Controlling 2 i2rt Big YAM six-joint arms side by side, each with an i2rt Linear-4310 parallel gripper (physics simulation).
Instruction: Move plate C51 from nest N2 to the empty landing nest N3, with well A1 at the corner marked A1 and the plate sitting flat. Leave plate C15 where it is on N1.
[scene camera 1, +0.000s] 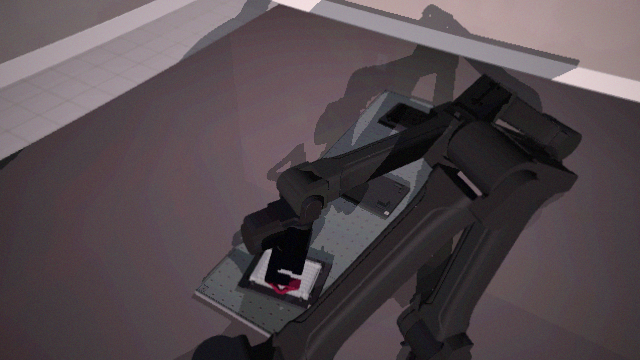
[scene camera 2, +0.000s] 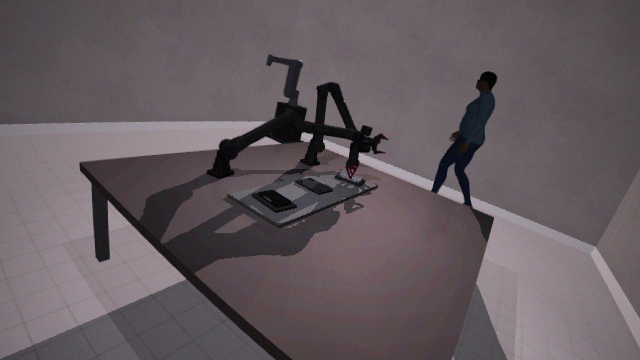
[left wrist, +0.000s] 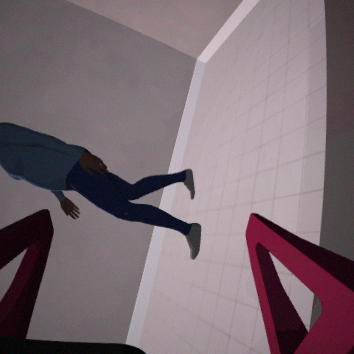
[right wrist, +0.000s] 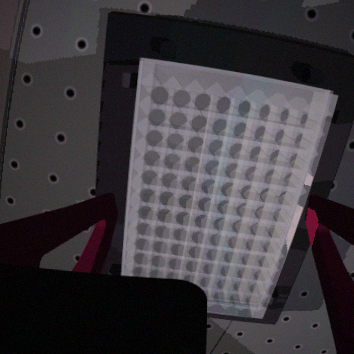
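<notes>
A white many-welled plate, apparently C51, lies in a dark nest; its label is unreadable. My right gripper is open and low over this plate, one finger beyond each long side. The middle nest bears no plate, apparently N3. A black plate, apparently C15, sits on the nest at the board's other end. My left gripper is open and empty, high above the table. The A1 mark is unreadable.
The nests stand on a grey perforated board on the brown table. The left arm passes close by the right arm in scene camera 2. A person stands beyond the table.
</notes>
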